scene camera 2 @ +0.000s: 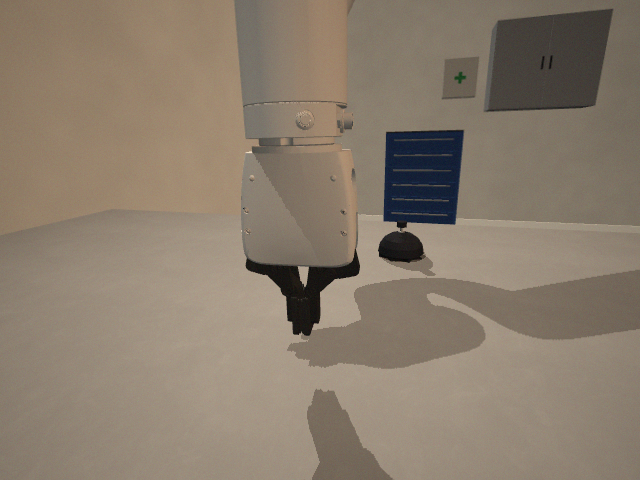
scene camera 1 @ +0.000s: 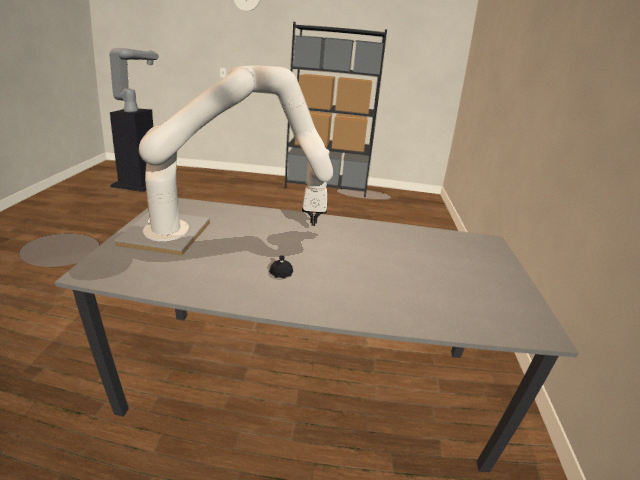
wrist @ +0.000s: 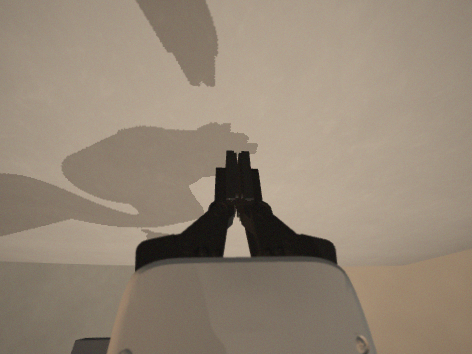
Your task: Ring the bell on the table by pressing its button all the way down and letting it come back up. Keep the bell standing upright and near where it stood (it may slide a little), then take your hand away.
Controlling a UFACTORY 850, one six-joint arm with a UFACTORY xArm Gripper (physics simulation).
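Observation:
A black dome-shaped bell [scene camera 1: 281, 269] [scene camera 2: 401, 246] stands upright on the grey table [scene camera 1: 413, 279] [scene camera 2: 155, 403]. Its small button [scene camera 1: 281, 257] [scene camera 2: 401, 224] sticks up at the top and nothing touches it. My gripper [scene camera 1: 313, 224] [scene camera 2: 302, 331] [wrist: 235, 163] points down, its fingers shut together with nothing between them. It is above the table, apart from the bell, toward the table's far edge in the scene camera 1 view and left of and nearer than the bell in the scene camera 2 view. The bell does not show in the wrist view.
The arm's base plate [scene camera 1: 178, 246] sits at the table's left end in the scene camera 1 view. Arm shadows fall on the table. Away from the table stand a shelf rack [scene camera 1: 383, 67], a black pedestal [scene camera 1: 131, 149] and a blue drawer cabinet [scene camera 2: 422, 178].

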